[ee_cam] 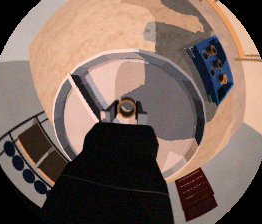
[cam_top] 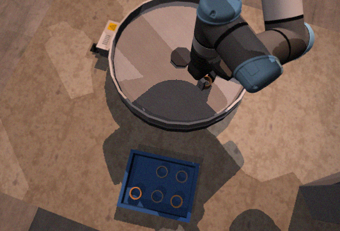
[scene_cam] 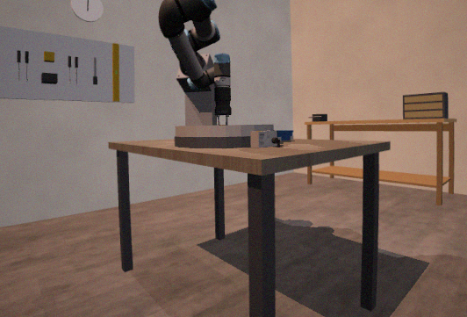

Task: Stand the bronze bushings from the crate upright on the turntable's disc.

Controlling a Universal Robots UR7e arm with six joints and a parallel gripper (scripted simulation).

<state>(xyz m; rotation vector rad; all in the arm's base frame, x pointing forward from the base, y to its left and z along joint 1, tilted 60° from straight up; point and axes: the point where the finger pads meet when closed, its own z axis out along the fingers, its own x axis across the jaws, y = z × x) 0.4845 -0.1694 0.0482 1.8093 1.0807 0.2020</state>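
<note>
Now: the turntable disc 8 cm ahead of my hand, 8 cm to the right of it and 3 cm below it. From my hand the other things lie so: blue crate 10 cm ahead, 29 cm to the left, 6 cm below.
</note>
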